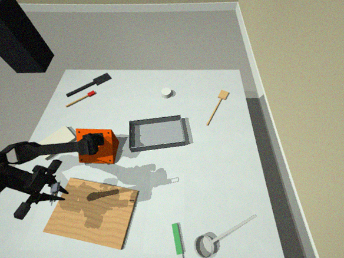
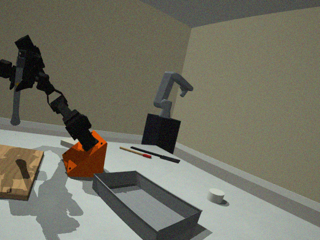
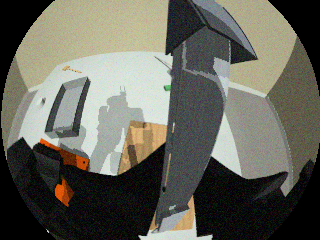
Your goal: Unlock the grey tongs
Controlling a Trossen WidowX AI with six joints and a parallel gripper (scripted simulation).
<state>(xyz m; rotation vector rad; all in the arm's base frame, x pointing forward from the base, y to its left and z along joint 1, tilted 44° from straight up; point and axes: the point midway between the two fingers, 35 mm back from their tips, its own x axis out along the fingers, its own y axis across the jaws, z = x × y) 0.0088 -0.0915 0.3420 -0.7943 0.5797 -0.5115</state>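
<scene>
Right now the wooden board is 1 cm behind my gripper tip, 1 cm to the right of it and 26 cm below it. The rest, counted from my gripper tip: green-handled tool: 38 cm ahead, 17 cm to the right, 26 cm below; block: 30 cm behind, 35 cm to the left, 25 cm below; grey roasting tin: 27 cm ahead, 39 cm to the left, 24 cm below.
</scene>
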